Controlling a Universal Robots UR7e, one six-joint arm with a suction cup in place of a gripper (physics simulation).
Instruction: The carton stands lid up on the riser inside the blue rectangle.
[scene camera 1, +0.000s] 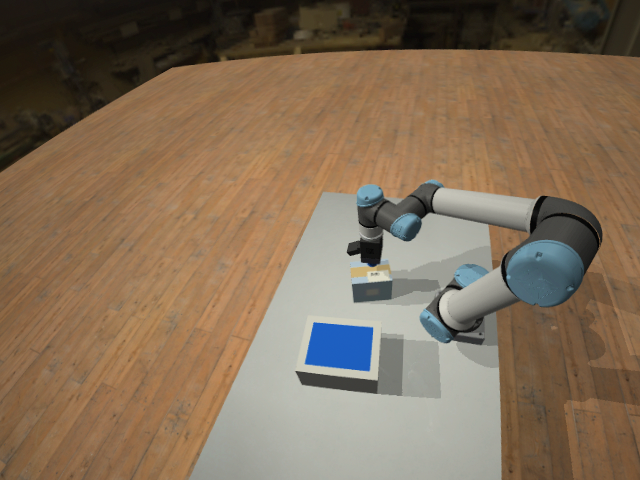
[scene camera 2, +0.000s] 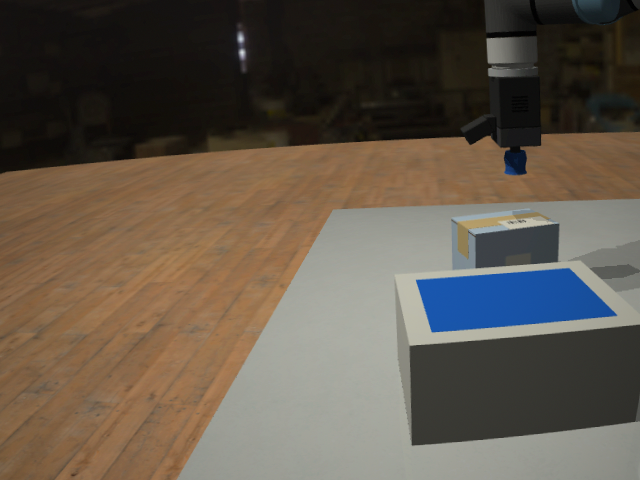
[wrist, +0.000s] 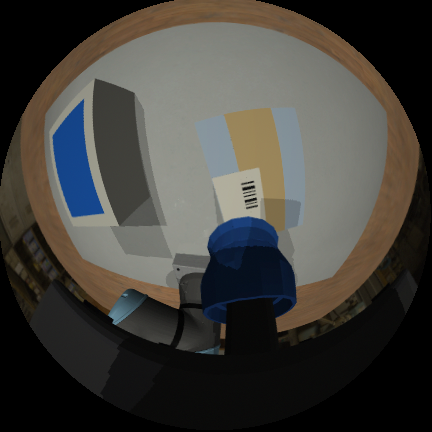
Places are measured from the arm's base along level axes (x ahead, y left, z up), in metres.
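Where they show: hand, tool point: (scene camera 2: 515, 172) (wrist: 243, 248).
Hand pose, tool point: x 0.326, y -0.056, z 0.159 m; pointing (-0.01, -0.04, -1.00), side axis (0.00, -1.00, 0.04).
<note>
Things, the pixels of their centre, and the offset from my tool point. "*": a spot on its surface instead. Level surfaces: height alone.
- carton, body centre: (wrist: 250, 168) (scene camera 2: 503, 255) (scene camera 1: 370, 280) 0.012 m ahead, 0.034 m right, 0.147 m down
- riser, body centre: (scene camera 2: 507, 343) (wrist: 90, 159) (scene camera 1: 341, 353) 0.062 m ahead, 0.281 m left, 0.148 m down
- pale block with the blue rectangle, surface spot: (scene camera 2: 511, 299) (scene camera 1: 339, 348) * 0.061 m ahead, 0.290 m left, 0.088 m down
- grey mat, surface height: 0.208 m down
The carton (scene camera 1: 361, 294) (scene camera 2: 491, 248) (wrist: 255, 140) stands on the grey mat behind the riser in the second scene view, with a tan tape strip and a barcode label on its upward face. The riser (scene camera 1: 336, 381) (scene camera 2: 516, 382) (wrist: 115, 150) is a pale block with the blue rectangle (scene camera 1: 339, 346) (scene camera 2: 511, 299) (wrist: 77, 165) on its top; the carton is apart from it. My suction cup (scene camera 1: 371, 264) (scene camera 2: 515, 174) (wrist: 243, 230) points down above the carton, with a visible gap between them in the second scene view. It holds nothing. The carton's underside is hidden.
The grey mat (scene camera 1: 310, 439) (scene camera 2: 320, 335) (wrist: 215, 60) lies on a wooden surface (scene camera 1: 180, 206) (scene camera 2: 206, 232). The arm's base (scene camera 1: 471, 336) is at the mat's right edge in the first scene view. Shadows fall to the right of the carton and riser there.
</note>
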